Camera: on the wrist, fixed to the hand. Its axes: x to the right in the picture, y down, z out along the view.
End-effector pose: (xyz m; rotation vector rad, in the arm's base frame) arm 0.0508 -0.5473 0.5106 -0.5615 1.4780 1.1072
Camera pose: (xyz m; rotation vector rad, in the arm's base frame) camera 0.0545 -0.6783 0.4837 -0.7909 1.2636 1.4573
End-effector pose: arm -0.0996 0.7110 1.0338 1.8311 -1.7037 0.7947
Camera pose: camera -0.0390 0.8025 1.1105 1.5302 -1.7746 0.4151
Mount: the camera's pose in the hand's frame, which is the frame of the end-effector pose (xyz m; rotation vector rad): -0.0064 -0.0695 -0.1142 -0.4010 -0.0186 0.0501
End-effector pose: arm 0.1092 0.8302 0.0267 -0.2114 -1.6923 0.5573
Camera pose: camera 0.2323 0.7950 0.0658 -0.5389 -1.8090 0.2510
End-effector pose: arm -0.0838 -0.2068 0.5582 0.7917 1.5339 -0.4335
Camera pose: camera -0.2141 -0.1775 0.5673 0.5089 1.5153 -0.0883
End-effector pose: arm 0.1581 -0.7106 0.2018 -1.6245 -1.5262 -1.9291
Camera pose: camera 0.0423 -0.7709 0.1725 1.8042 1.1362 2.2990
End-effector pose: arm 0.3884 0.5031 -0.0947 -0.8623 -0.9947 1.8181
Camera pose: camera 0.5129 0.5508 -0.0827 -1.1190 -1.3885 1.6954
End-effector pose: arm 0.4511 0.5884 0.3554 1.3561 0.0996 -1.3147
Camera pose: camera 0.4686 0.6972 0.2794 0.9986 0.2986 -1.1890
